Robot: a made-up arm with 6 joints. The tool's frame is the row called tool.
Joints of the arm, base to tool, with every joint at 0 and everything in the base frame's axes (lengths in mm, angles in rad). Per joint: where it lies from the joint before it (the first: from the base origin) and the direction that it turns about. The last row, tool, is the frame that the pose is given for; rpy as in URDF.
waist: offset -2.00 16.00 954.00 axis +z
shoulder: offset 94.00 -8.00 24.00 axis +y
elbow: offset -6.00 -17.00 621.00 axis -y
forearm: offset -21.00 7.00 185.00 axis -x
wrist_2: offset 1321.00 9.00 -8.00 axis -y
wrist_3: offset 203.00 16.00 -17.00 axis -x
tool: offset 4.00 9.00 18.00 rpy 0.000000 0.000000 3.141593
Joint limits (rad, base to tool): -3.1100..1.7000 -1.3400..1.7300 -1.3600..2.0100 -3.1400..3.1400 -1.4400..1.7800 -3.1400..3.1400
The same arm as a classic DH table. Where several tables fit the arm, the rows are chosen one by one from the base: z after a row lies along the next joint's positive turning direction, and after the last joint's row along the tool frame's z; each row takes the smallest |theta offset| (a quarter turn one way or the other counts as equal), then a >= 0, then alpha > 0; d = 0 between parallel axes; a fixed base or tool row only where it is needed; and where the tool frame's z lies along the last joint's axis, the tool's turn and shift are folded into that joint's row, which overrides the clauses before.
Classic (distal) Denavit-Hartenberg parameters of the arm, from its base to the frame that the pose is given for. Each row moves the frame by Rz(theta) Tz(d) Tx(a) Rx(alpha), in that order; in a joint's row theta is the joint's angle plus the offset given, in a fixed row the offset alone. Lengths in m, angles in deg.
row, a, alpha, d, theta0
base (fixed), -0.0161, 0.00, 0.0000, -82.87
waist, 0.0940, -90.00, 0.9780, 82.87
shoulder, -0.6210, 180.00, 0.0000, 89.45
elbow, -0.1850, 90.00, 0.0180, -0.55
forearm, 0.0080, -90.00, -1.3000, 0.00
wrist_2, 0.0170, 90.00, -0.0250, 0.00
wrist_3, 0.0090, 90.00, -0.2070, -90.00
tool (fixed), 0.0000, 0.00, 0.0180, 90.00
Joint limits (deg, base to tool): -178.19..97.40 -76.78..99.12 -77.92..115.16 -179.91..179.91 -82.51..101.99 -179.91..179.91

